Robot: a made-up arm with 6 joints.
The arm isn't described. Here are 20 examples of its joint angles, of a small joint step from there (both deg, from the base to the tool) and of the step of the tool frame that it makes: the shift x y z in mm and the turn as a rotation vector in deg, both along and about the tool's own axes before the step.
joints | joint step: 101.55 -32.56 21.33 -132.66 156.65 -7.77 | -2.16 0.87 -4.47 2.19 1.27 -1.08
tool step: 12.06 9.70 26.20 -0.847 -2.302 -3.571
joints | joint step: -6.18 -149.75 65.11 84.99 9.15 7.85 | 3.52 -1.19 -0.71 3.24 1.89 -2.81
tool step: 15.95 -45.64 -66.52 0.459 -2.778 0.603
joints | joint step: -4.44 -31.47 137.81 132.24 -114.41 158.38 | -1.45 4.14 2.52 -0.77 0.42 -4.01
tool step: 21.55 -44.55 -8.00 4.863 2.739 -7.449
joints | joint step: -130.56 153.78 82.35 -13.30 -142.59 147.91 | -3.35 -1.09 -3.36 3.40 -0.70 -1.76
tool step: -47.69 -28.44 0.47 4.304 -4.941 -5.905
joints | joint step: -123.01 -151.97 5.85 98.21 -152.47 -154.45 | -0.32 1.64 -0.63 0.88 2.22 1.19
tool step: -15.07 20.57 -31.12 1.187 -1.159 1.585
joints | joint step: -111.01 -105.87 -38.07 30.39 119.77 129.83 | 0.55 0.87 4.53 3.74 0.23 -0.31
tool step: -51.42 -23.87 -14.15 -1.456 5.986 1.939
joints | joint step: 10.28 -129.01 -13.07 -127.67 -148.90 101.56 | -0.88 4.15 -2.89 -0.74 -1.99 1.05
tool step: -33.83 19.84 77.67 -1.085 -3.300 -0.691
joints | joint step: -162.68 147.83 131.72 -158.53 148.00 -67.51 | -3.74 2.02 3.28 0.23 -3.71 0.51
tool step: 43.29 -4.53 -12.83 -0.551 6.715 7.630
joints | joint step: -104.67 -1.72 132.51 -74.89 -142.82 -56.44 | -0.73 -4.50 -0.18 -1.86 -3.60 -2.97
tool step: -26.56 -64.11 34.41 6.465 0.285 4.200
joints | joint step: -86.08 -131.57 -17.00 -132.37 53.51 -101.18 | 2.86 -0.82 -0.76 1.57 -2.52 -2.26
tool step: -54.74 -19.26 -14.30 2.048 0.959 -1.637
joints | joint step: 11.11 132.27 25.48 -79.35 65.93 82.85 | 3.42 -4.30 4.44 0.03 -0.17 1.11
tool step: 82.84 -42.43 -41.67 1.683 -1.694 1.974
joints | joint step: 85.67 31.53 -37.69 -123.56 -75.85 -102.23 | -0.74 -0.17 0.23 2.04 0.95 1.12
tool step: 2.69 2.72 -7.23 -1.659 -1.033 -0.786
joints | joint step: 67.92 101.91 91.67 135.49 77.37 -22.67 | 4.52 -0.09 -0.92 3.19 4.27 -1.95
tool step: -33.43 15.48 64.72 1.664 1.067 -5.329
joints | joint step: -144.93 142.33 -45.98 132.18 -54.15 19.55 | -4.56 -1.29 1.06 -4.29 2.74 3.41
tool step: -94.44 22.50 -58.94 -3.354 -4.882 -1.402
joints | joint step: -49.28 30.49 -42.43 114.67 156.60 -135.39 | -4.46 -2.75 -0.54 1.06 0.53 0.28
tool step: 45.61 -43.44 26.94 -1.914 -4.653 -1.145
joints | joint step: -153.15 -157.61 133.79 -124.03 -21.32 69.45 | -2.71 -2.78 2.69 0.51 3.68 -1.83
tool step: 0.06 9.78 -52.82 2.957 3.538 -1.414
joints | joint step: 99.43 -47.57 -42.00 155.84 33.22 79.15 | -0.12 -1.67 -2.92 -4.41 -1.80 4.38
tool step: -26.47 6.78 66.86 0.275 2.285 0.985
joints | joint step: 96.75 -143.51 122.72 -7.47 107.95 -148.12 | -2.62 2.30 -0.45 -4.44 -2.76 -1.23
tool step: 29.33 10.31 31.16 -0.953 -3.763 -5.886
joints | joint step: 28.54 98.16 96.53 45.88 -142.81 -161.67 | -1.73 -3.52 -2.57 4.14 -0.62 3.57
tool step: -79.42 -14.58 36.11 -3.771 -3.571 -7.013
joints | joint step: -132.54 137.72 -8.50 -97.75 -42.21 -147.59 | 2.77 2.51 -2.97 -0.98 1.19 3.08
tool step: -9.64 2.43 71.70 -0.634 1.327 0.649
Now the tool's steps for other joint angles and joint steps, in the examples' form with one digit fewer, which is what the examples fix.
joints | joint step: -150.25 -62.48 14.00 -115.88 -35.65 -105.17 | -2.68 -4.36 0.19 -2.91 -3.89 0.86
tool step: 5.1 138.3 39.3 4.16 4.89 -2.41
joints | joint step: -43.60 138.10 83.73 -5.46 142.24 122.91 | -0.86 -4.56 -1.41 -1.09 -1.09 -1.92
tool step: 5.2 -82.2 51.1 0.52 -4.47 -5.68
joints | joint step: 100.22 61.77 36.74 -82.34 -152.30 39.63 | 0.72 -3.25 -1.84 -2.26 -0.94 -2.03
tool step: -19.1 -78.7 62.0 1.86 -4.44 -4.11
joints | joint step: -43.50 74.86 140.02 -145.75 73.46 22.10 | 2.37 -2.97 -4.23 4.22 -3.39 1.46
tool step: 24.1 22.5 55.8 -6.13 0.06 -1.01
